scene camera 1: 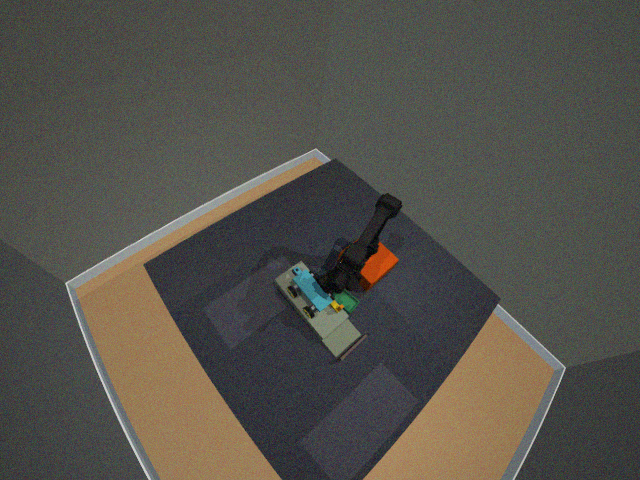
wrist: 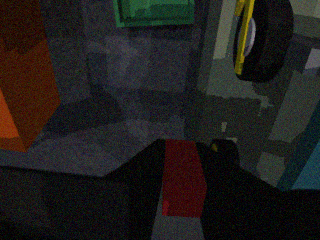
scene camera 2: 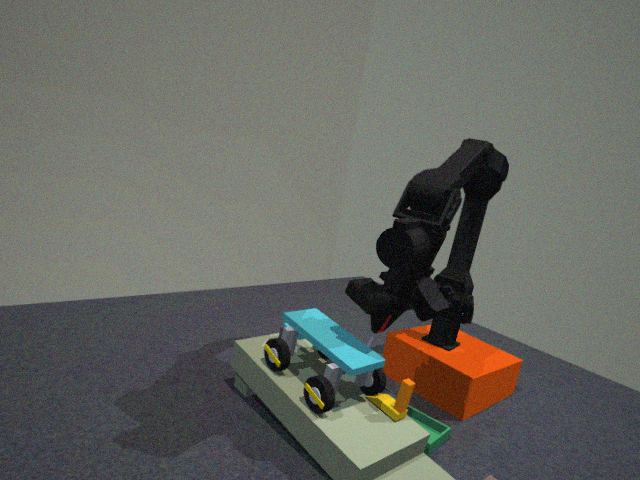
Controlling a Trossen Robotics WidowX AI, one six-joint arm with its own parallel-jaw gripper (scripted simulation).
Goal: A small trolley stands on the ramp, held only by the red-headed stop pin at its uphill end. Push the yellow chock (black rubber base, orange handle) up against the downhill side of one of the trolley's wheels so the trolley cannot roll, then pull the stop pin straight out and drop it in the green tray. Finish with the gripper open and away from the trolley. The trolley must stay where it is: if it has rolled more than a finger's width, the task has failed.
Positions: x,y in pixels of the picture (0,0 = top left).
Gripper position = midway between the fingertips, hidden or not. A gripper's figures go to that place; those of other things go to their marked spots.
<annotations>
The gripper (scene camera 2: 377,331) is 78 cm from the lens. A trolley (scene camera 2: 349,354): 67 cm from the lens. A yellow chock (scene camera 2: 395,409): 72 cm from the lens.
</annotations>
